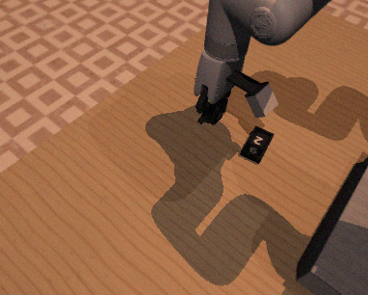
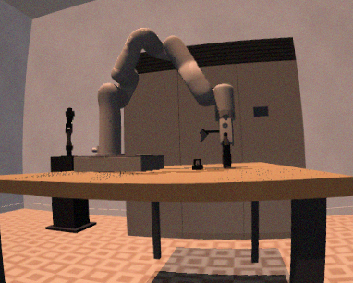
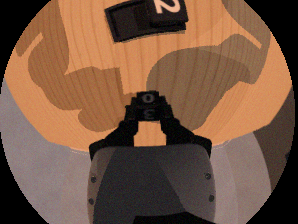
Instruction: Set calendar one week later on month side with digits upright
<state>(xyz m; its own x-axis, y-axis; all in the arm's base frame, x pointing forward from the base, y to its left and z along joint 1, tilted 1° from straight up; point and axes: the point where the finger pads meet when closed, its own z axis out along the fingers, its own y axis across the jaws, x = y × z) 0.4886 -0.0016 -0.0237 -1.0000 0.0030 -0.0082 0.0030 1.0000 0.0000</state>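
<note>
The black cube lies 2 cm below my hand. The rest, counted from my hand: black digit cube (12 cm behind, 2 cm to the left, 1 cm below).
</note>
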